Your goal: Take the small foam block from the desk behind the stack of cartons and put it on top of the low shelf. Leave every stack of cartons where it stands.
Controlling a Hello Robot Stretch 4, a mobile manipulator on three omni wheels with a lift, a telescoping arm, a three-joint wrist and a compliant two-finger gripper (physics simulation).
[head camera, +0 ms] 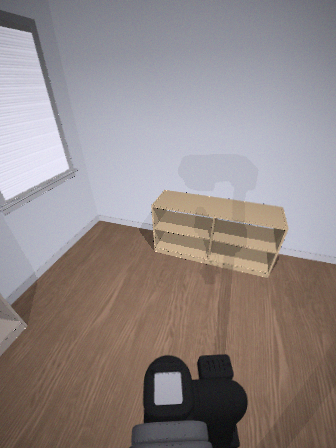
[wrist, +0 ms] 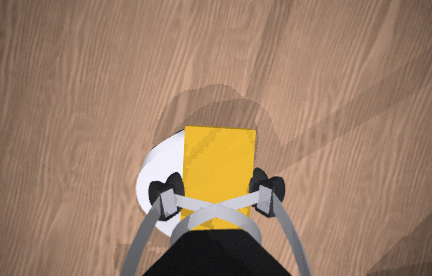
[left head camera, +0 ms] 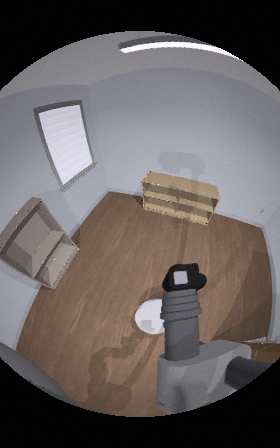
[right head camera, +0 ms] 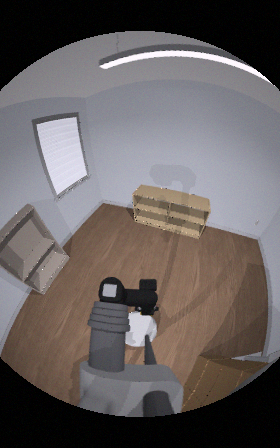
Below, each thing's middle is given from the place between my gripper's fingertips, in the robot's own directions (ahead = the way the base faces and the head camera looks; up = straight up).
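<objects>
There is the small yellow foam block (wrist: pixel 218 162), and it sits 1 cm above my hand and 1 cm ahead of it.
</objects>
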